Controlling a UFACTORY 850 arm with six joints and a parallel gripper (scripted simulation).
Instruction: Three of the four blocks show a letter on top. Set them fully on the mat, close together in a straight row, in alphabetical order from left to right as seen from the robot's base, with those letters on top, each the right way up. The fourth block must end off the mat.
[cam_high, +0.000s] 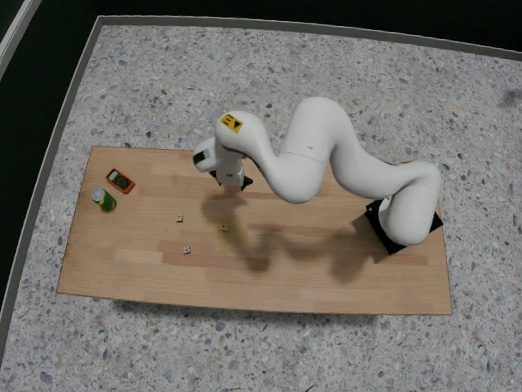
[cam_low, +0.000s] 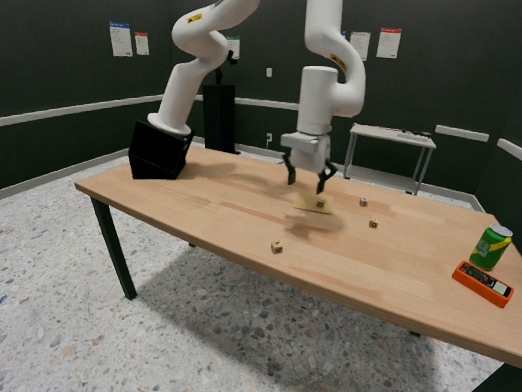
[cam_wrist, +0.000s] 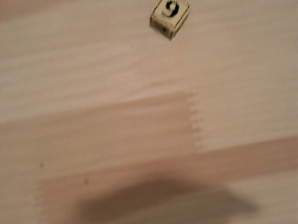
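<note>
Now: the tan mat 2 cm behind my hand, 16 cm to the left of it and 14 cm below it. From my hand the other things lie so: green can 53 cm ahead, 12 cm to the left, 8 cm below; orange meter 51 cm ahead, 1 cm to the left, 12 cm below.
</note>
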